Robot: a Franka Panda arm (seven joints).
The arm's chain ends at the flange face. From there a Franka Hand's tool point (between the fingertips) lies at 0.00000 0.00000 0.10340 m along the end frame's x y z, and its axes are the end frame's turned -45 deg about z.
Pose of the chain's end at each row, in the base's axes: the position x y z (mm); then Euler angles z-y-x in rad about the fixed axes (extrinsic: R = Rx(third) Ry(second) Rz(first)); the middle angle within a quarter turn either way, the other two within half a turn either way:
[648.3 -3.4 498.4 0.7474 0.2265 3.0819]
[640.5 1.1 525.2 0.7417 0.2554 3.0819]
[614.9 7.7 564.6 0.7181 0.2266 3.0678]
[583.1 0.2 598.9 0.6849 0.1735 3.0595]
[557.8 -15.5 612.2 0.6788 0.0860 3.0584]
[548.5 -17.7 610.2 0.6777 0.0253 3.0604]
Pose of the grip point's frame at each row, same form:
[671.5 -9.4 397.8 -0.0380 0.2265 3.0819]
[666.6 -4.9 425.3 -0.0437 0.2554 3.0819]
[638.1 0.3 464.1 -0.0673 0.2266 3.0678]
[601.0 -8.2 497.4 -0.1005 0.1735 3.0595]
[566.7 -24.1 509.5 -0.1066 0.0860 3.0584]
[551.1 -26.1 507.2 -0.1077 0.0253 3.0604]

